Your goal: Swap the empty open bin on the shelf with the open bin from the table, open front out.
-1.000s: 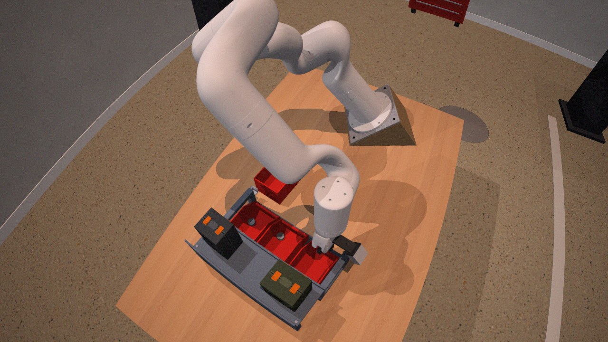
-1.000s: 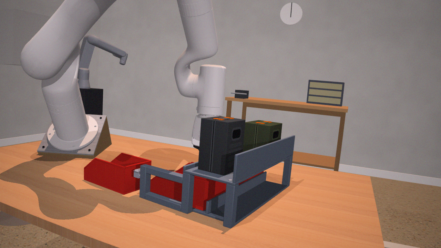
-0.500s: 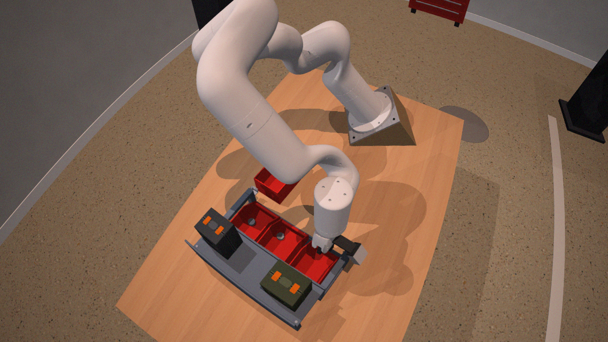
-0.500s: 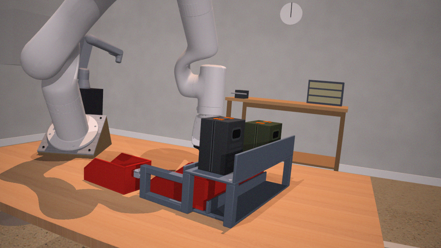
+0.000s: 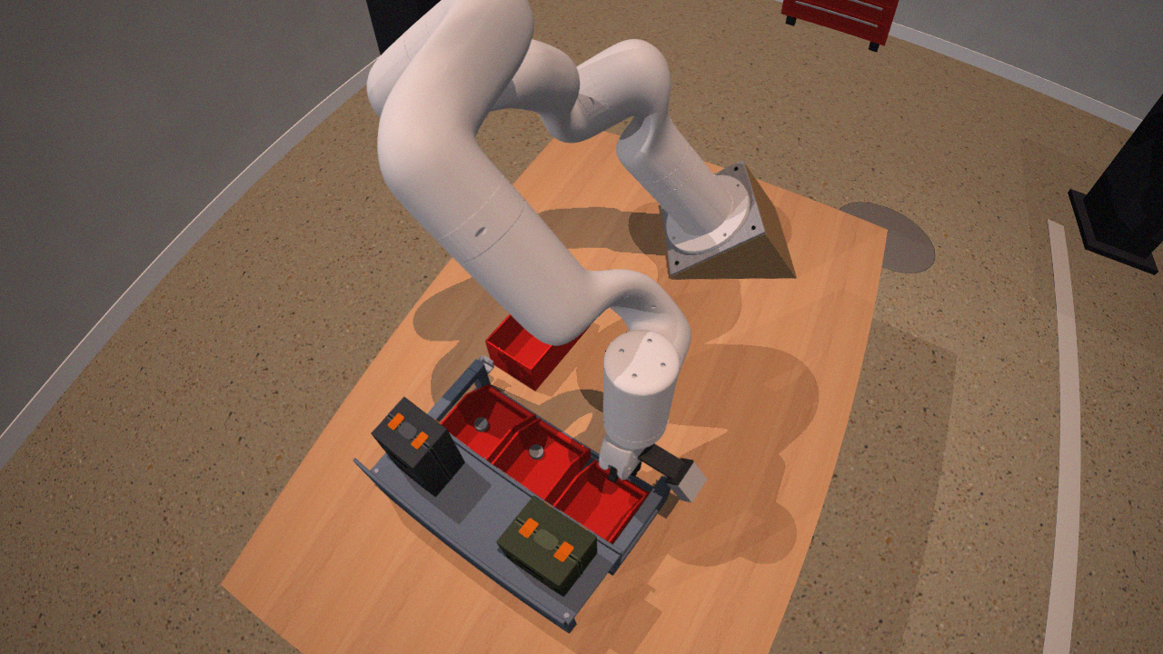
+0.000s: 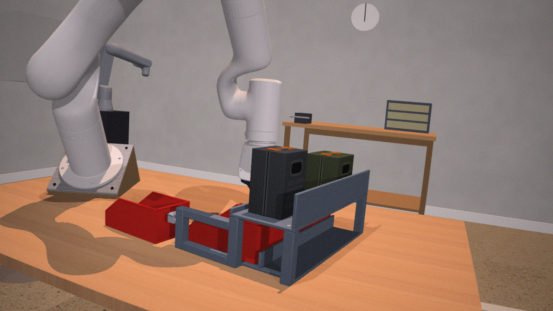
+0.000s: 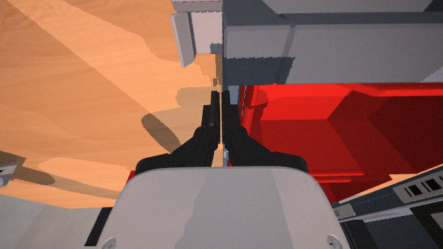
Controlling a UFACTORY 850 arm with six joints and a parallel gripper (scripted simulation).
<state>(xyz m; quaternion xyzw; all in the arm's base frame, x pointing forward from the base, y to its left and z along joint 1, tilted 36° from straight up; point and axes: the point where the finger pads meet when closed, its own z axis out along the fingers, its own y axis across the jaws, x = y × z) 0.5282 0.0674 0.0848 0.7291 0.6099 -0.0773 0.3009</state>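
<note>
Now: hand 11 cm to the left of the shelf front lip, 4 cm above it and 2 cm past it. From my hand the other things lie so: grey back panel: 23 cm ahead, 18 cm to the right, 8 cm above; black case: 27 cm to the right, 13 cm ahead, 11 cm above; green case: 19 cm ahead, 10 cm above, 5 cm to the right.
</note>
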